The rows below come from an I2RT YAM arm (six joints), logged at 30 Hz.
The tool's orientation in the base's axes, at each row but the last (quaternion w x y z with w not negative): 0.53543, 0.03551, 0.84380, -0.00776; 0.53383, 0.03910, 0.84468, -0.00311; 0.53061, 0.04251, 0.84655, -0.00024; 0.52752, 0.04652, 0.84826, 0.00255; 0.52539, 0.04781, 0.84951, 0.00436; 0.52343, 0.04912, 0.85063, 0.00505; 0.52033, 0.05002, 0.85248, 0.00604; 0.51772, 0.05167, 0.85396, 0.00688; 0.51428, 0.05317, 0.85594, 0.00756; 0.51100, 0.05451, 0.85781, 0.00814
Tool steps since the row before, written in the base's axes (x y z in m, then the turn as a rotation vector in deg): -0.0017, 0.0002, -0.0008, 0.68, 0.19, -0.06; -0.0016, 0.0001, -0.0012, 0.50, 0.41, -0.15; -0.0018, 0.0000, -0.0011, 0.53, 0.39, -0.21; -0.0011, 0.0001, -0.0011, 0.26, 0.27, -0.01; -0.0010, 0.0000, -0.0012, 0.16, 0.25, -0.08; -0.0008, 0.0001, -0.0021, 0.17, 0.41, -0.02; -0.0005, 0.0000, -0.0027, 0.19, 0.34, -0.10; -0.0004, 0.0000, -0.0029, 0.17, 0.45, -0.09; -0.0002, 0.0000, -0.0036, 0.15, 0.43, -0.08; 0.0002, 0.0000, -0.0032, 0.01, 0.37, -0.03
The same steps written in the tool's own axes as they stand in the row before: 0.0015, 0.0001, -0.0012, -0.22, 0.23, 0.63; 0.0018, -0.0001, -0.0009, -0.05, 0.44, 0.50; 0.0018, -0.0002, -0.0011, -0.01, 0.42, 0.55; 0.0015, 0.0000, -0.0005, -0.08, 0.29, 0.23; 0.0015, -0.0001, -0.0004, 0.02, 0.26, 0.17; 0.0022, -0.0001, 0.0002, -0.02, 0.42, 0.14; 0.0026, -0.0002, 0.0008, 0.03, 0.35, 0.20; 0.0027, -0.0002, 0.0010, 0.04, 0.46, 0.17; 0.0033, -0.0003, 0.0015, 0.04, 0.43, 0.15; 0.0027, -0.0002, 0.0017, 0.06, 0.37, 0.01
